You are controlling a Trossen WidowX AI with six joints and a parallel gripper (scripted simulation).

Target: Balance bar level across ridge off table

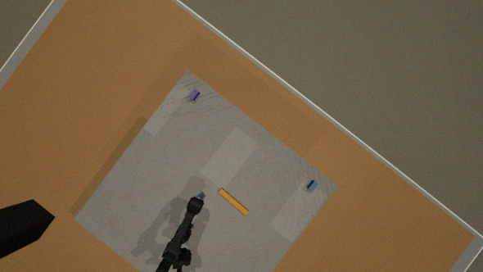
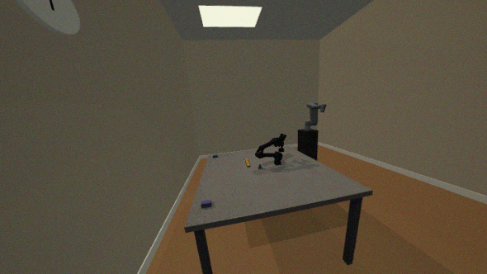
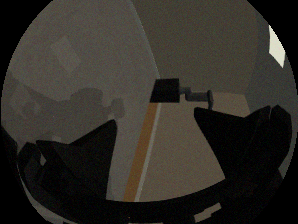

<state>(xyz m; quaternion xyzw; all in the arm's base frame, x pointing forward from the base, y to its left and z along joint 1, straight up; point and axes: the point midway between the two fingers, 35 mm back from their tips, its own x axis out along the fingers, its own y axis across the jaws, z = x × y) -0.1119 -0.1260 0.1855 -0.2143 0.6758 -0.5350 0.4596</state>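
The orange bar is 460 mm ahead of my gripper tip and 160 mm below it. From my gripper tip the other things lie so: purple block (870 mm ahead, 650 mm to the left, 160 mm below).
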